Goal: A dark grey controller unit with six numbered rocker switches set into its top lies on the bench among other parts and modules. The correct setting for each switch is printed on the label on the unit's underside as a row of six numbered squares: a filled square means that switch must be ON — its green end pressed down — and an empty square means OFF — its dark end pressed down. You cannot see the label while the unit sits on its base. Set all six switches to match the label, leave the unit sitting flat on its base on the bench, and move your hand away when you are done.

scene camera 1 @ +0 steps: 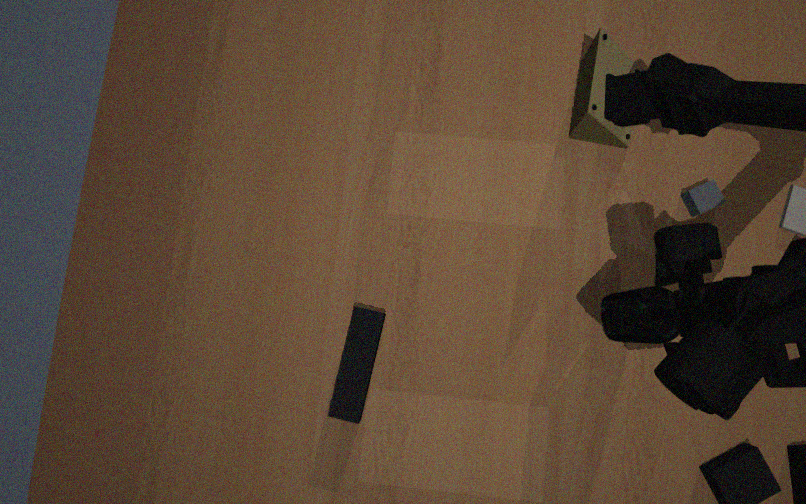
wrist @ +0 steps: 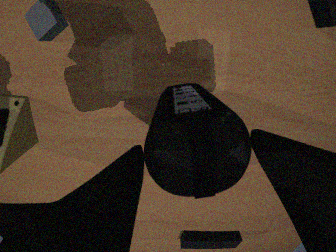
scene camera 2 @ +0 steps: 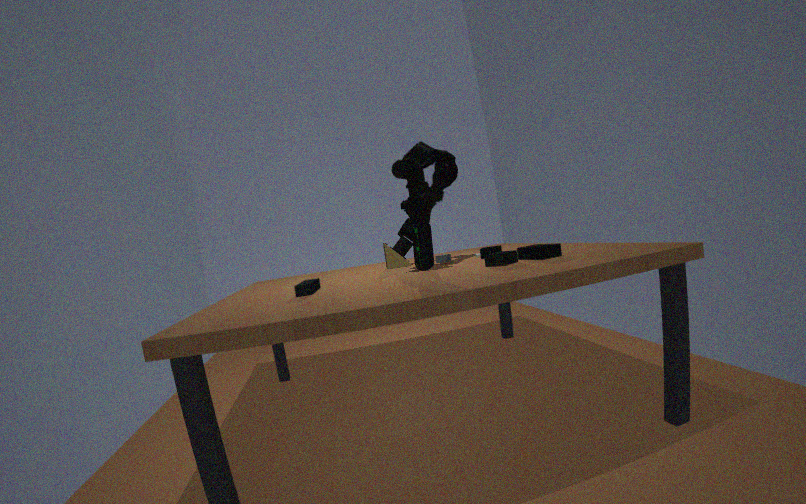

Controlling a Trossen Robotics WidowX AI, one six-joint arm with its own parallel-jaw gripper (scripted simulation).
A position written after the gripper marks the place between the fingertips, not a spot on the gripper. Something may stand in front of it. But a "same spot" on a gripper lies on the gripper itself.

gripper: scene camera 1 663,314; wrist; scene camera 2
same spot on gripper: [wrist: 105,206] = [scene camera 2: 418,213]
